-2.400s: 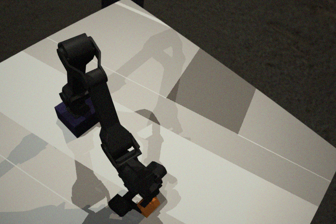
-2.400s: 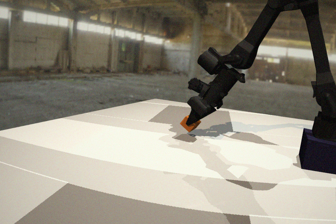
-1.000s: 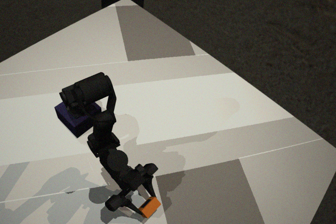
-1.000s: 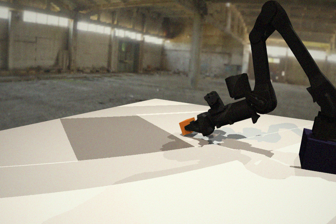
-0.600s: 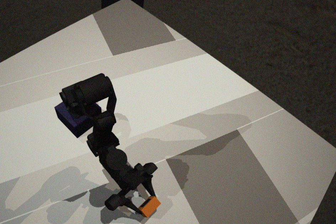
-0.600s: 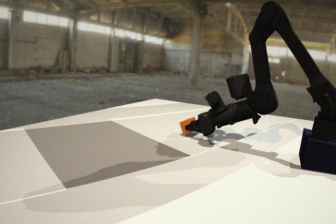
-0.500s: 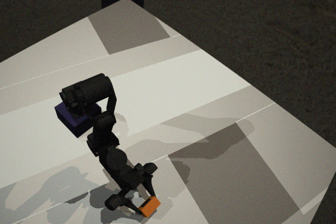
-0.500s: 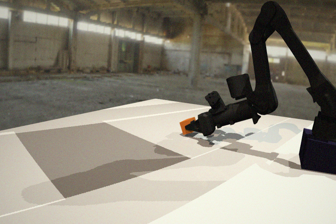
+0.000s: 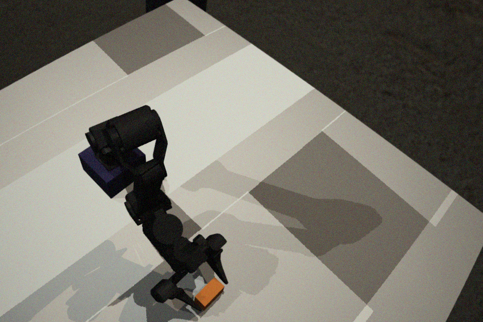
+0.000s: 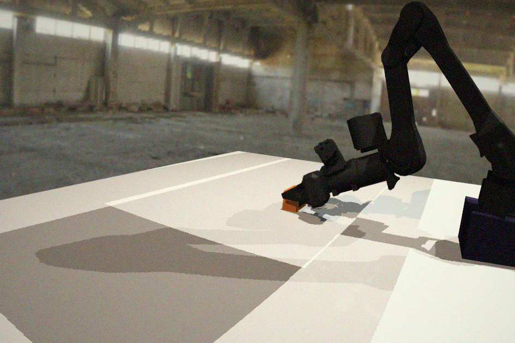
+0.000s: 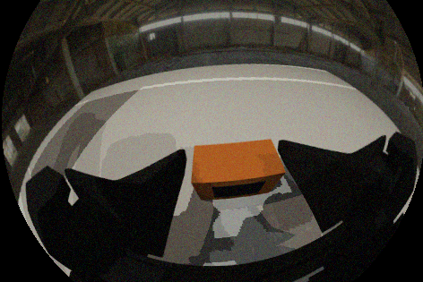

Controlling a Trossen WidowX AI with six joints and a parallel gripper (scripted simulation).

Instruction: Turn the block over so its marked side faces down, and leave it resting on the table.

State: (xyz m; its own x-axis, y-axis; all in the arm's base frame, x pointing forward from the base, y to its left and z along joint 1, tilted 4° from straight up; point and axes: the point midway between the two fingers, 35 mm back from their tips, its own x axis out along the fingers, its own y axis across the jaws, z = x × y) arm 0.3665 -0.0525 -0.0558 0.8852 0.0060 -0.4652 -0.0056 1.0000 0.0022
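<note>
Right now the orange block is 20 mm behind my gripper tip and 10 mm below it.
</note>
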